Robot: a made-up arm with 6 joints.
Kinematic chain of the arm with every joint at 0, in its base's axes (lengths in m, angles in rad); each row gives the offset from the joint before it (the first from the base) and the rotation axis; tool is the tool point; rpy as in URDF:
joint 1: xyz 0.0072 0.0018 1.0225 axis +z
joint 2: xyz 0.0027 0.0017 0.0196 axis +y
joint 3: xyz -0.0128 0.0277 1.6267 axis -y
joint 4: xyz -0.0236 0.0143 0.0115 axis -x
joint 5: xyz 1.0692 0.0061 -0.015 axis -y
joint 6: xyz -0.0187 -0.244 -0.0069 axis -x
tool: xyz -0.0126 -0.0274 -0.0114 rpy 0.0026 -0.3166 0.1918
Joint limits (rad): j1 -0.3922..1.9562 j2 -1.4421..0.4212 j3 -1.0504..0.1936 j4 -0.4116..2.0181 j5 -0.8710..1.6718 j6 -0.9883..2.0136
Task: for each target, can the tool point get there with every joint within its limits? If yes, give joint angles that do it. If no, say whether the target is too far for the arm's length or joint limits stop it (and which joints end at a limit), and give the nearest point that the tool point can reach.
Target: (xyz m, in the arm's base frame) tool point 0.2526 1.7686 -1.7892
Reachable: no: too far | nearest point 0.1477 1.0137 1.4780 | short by 3.355 m
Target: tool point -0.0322 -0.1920 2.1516
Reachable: yes | joints -0.2101 -0.6683 -0.7409 -0.2087 1.4692 1.2972
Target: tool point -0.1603 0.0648 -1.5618
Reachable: no: joint limits stop it (at a limit: joint 1, joint 2, joint 3, joint 4, joint 5, joint 6) | nearest point -0.0826 0.6552 1.4402 | short by 3.060 m
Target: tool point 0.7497 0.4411 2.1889
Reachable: yes | joints 0.5255 -0.0422 -0.7757 1.5596 0.8230 0.8785
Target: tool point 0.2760 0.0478 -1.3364
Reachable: no: joint limits stop it (at a limit: joint 2, joint 3, joint 4, joint 5, joint 6) | nearest point 0.6573 0.1131 1.4402 | short by 2.803 m
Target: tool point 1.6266 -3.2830 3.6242
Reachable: no: too far | nearest point 0.7164 -1.7545 2.3820 | short by 2.170 m
